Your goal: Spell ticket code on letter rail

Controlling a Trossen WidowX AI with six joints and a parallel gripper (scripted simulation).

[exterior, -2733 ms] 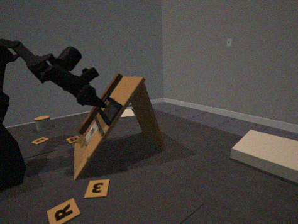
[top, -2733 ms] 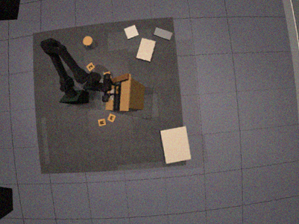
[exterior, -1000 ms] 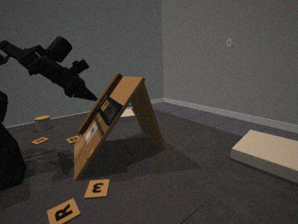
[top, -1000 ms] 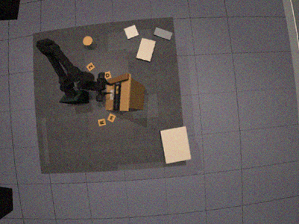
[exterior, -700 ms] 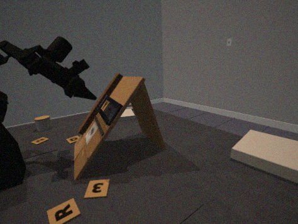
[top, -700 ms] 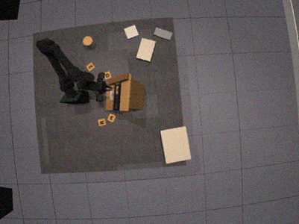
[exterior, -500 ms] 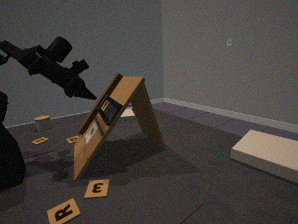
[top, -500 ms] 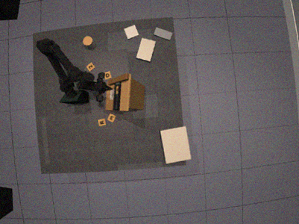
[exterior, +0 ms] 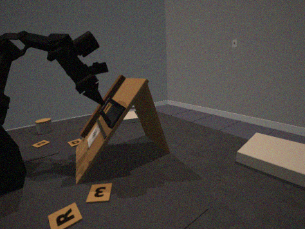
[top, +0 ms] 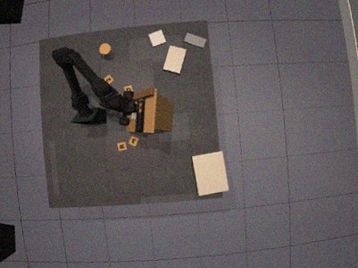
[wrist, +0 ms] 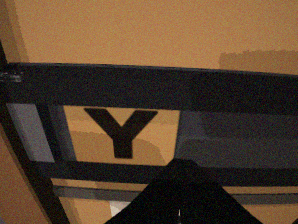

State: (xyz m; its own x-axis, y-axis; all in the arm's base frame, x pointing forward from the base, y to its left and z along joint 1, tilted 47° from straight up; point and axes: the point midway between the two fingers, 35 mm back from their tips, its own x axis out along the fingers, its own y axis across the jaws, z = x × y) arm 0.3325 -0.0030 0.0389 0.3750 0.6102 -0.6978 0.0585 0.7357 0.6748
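Right now the letter tile d is 190 mm below my gripper tip, 180 mm to the left of it and 120 mm behind it. Also, from my gripper tip: white ticket 100 mm below, 50 mm behind; then letter tile 190 mm below, 180 mm to the right, 70 mm behind; then cream slab 410 mm to the left, 190 mm ahead, 180 mm below.
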